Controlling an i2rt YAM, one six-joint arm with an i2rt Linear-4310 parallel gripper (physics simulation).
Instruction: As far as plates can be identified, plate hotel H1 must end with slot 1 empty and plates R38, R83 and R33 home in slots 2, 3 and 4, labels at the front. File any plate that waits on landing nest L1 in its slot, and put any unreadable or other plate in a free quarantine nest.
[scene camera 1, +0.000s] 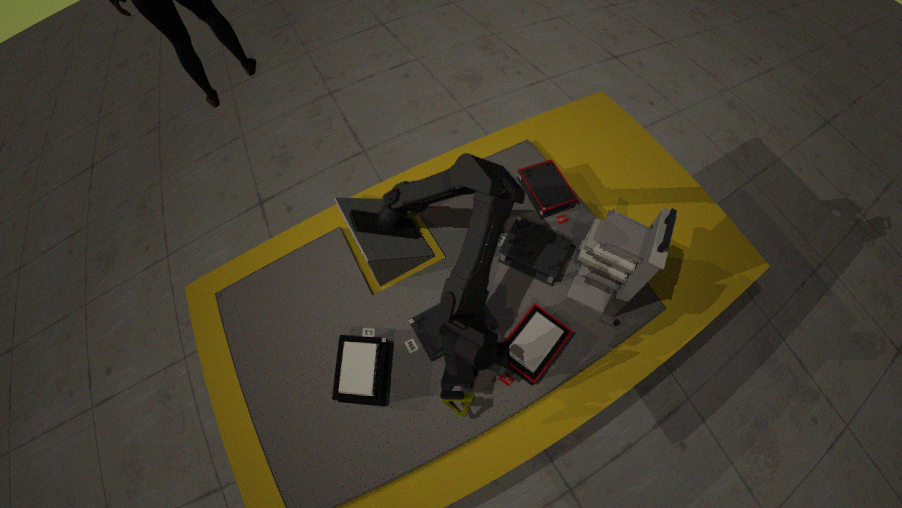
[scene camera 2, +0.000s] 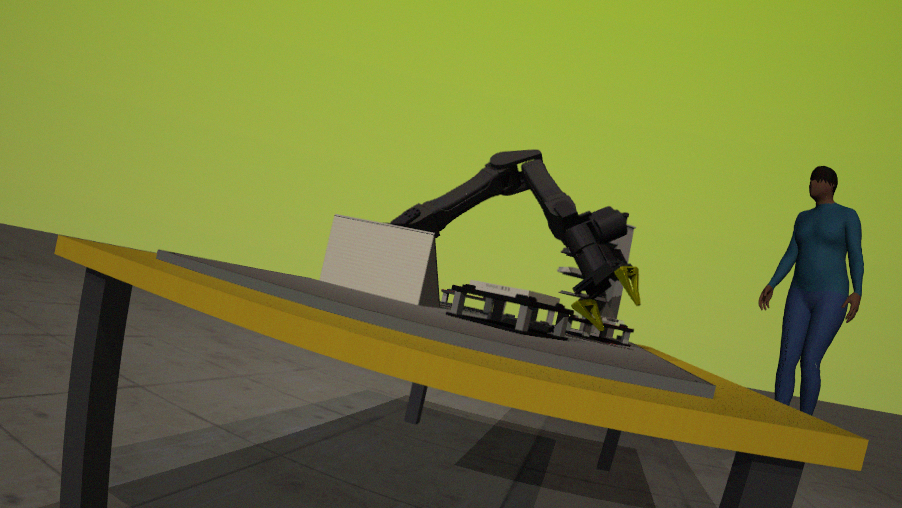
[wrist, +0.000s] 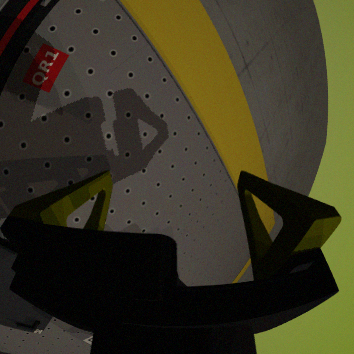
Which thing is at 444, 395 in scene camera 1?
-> The gripper.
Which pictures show the gripper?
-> Scene camera 1, scene camera 2 and the wrist view: all of them.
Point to the gripper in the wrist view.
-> At 174, 177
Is the gripper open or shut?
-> Open.
